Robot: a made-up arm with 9 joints.
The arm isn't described. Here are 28 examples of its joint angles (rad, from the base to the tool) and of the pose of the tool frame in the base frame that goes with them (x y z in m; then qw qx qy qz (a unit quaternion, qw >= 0)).
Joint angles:
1: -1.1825 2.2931 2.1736 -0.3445 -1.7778 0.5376 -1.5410 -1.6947 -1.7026
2: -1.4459 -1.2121 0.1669 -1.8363 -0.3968 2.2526 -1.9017 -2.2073 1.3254
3: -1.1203 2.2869 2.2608 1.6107 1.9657 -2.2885 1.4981 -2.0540 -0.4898
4: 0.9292 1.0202 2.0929 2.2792 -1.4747 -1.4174 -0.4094 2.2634 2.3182
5: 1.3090 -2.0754 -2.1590 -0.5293 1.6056 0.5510 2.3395 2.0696 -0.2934
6: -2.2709 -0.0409 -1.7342 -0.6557 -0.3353 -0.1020 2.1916 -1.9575 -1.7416
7: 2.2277 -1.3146 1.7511 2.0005 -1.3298 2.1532 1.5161 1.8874 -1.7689
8: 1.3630 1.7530 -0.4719 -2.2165 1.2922 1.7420 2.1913 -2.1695 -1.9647
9: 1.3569 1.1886 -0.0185 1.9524 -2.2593 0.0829 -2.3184 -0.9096 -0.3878
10: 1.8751 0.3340 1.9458 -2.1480 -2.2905 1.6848 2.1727 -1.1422 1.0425
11: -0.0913 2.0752 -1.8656 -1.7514 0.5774 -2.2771 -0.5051 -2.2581 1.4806
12: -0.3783 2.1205 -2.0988 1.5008 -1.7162 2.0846 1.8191 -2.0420 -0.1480
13: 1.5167 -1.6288 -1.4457 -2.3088 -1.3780 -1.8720 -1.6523 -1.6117 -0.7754
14: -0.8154 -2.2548 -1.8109 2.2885 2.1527 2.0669 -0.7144 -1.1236 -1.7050
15: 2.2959 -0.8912 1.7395 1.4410 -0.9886 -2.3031 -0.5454 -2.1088 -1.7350
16: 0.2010 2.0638 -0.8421 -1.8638 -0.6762 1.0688 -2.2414 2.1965 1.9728
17: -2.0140 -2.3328 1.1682 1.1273 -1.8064 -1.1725 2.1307 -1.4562 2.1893
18: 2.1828 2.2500 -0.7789 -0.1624 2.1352 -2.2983 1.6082 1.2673 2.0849
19: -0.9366 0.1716 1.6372 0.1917 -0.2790 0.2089 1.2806 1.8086 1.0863
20: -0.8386 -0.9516 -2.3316 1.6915 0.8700 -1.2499 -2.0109 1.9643 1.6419
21: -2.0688 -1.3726 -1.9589 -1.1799 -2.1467 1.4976 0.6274 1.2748 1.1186
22: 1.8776 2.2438 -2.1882 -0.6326 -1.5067 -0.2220 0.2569 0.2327 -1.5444
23: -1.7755 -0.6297 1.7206 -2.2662 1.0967 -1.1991 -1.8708 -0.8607 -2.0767
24: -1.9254 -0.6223 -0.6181 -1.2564 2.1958 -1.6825 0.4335 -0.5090 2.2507
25: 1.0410 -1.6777 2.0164 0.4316 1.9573 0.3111 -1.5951 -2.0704 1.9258
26: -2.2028 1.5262 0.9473 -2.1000 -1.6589 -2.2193 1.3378 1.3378 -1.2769
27: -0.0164 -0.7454 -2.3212 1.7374 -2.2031 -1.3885 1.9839 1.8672 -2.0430
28: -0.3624 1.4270 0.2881 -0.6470 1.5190 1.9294 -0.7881 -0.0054 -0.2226
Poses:
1: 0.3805 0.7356 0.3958 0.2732 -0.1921 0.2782 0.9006
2: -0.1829 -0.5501 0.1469 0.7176 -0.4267 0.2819 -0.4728
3: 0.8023 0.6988 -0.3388 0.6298 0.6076 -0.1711 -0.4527
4: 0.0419 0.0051 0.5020 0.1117 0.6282 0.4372 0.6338
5: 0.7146 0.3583 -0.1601 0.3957 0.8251 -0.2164 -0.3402
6: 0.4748 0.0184 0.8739 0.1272 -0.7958 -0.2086 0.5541
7: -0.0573 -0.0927 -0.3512 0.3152 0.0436 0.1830 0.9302
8: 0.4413 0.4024 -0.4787 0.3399 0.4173 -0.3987 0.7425
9: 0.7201 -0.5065 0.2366 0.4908 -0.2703 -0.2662 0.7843
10: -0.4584 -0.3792 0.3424 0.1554 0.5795 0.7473 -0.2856
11: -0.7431 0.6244 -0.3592 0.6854 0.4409 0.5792 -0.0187
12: 0.2670 -0.0482 -0.0968 0.6246 0.4719 -0.6157 0.0899
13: -0.6279 0.5610 0.0516 0.4030 0.8635 0.1124 -0.2816
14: -0.1146 -1.1075 0.2095 0.7900 -0.0966 -0.3163 0.5163
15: -0.5666 0.0739 -0.0662 0.3425 -0.8157 -0.4542 -0.1053
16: -0.6285 0.0711 -0.5875 0.3258 0.2475 -0.4705 -0.7818
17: 0.3428 0.7431 -0.0866 0.2214 0.3931 -0.5814 0.6770
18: 0.3394 0.3558 0.0036 0.7115 0.3006 0.0624 -0.6321
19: 0.0572 0.7913 -0.4770 0.1648 0.0897 -0.6206 0.7613
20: -0.4898 0.1704 0.4590 0.4341 -0.5156 -0.2944 -0.6775
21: -0.5486 -0.0922 0.0385 0.5540 -0.4335 0.6951 -0.1485
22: -0.8314 -0.6999 -0.5679 0.4779 0.2651 0.7357 0.4002
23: -0.1912 0.7374 -0.0943 0.7122 0.5383 -0.4128 0.1803
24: 0.5035 -0.2522 -0.4546 0.5934 -0.6313 -0.4736 -0.1582
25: 0.5398 0.1904 -0.3975 0.6934 0.1786 -0.5146 0.4717
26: 0.3452 0.0916 -0.4705 0.7601 -0.2817 -0.1257 0.5720
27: -0.5087 -0.0550 0.0325 0.6803 0.0605 0.7295 -0.0364
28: -1.2386 0.3165 0.1424 0.5867 -0.7094 0.3646 -0.1401
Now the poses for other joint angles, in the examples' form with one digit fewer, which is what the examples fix.
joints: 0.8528 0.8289 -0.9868 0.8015 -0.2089 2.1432 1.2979 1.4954 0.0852
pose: -0.099 0.198 0.853 0.087 0.625 -0.775 -0.044
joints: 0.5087 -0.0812 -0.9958 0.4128 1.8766 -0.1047 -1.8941 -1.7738 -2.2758
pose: -0.165 0.106 -0.245 0.256 -0.406 0.423 -0.768
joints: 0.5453 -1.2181 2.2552 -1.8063 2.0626 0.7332 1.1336 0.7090 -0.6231
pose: 1.188 -0.465 0.319 0.428 0.456 -0.555 -0.548
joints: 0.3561 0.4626 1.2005 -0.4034 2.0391 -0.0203 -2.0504 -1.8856 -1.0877
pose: 0.087 0.132 -0.179 0.557 -0.025 -0.100 -0.824
